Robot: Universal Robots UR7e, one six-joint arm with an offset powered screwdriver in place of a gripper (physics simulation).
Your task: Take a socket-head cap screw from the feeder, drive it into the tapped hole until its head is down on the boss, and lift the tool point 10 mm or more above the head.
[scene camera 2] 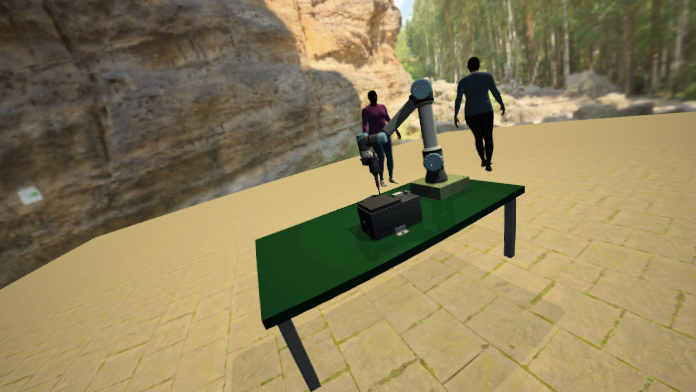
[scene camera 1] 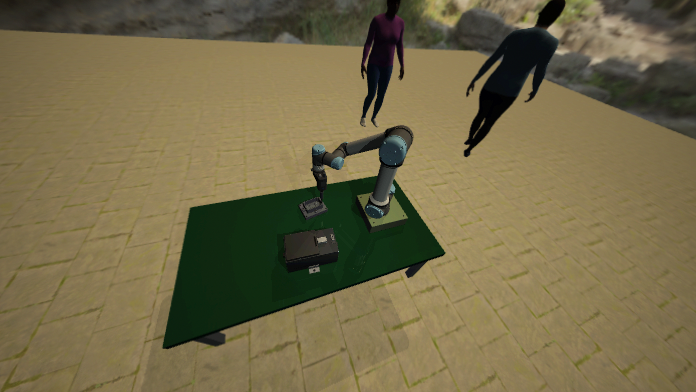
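My screwdriver points down at the end of the arm. In the scene camera 1 view its thin tip is at the right rear edge of the grey housing with the bosses; whether it touches is too small to tell. In the scene camera 2 view the tip is partly behind the black box and the housing is hidden. The black screw feeder stands nearer the front of the table, with a light patch on top and a small metal bracket at its front. The screw and the tapped hole are too small to make out.
The arm stands on a square olive base plate at the right of the green table. A person in purple and a person in dark blue are behind the table.
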